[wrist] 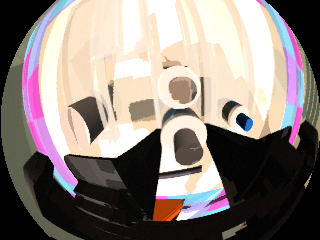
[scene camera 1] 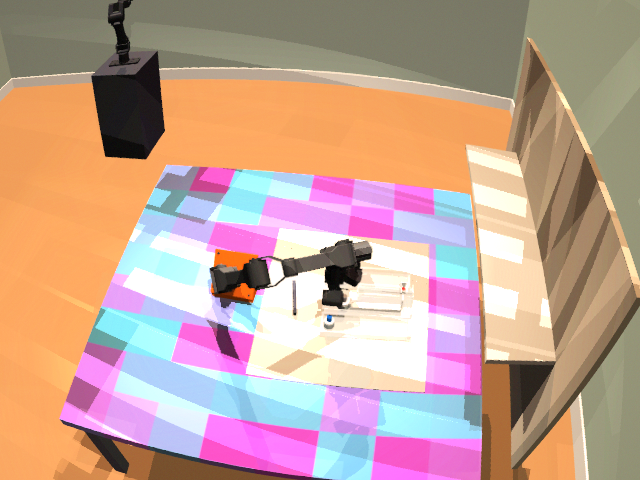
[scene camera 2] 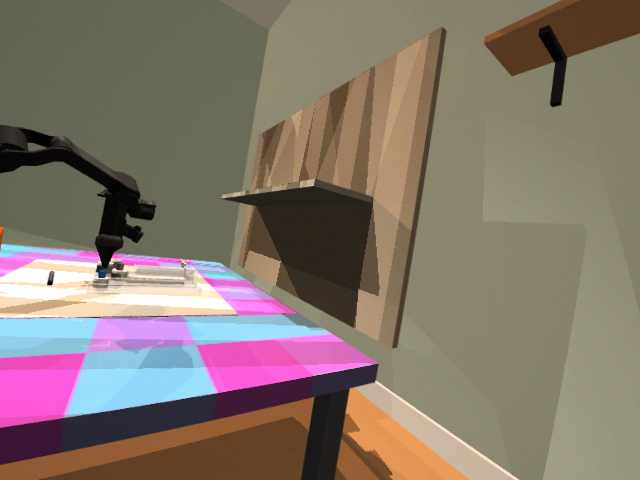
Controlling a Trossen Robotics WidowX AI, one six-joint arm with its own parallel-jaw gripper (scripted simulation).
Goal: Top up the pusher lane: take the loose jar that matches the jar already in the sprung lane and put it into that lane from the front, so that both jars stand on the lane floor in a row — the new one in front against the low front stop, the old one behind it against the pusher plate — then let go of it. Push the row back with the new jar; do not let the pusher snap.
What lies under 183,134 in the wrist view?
A pale jar.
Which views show my gripper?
The wrist view, scene camera 1 and scene camera 2: all of them.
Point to a clear sprung lane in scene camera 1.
368,293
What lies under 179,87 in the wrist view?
A pale jar.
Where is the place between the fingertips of my gripper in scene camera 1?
332,298
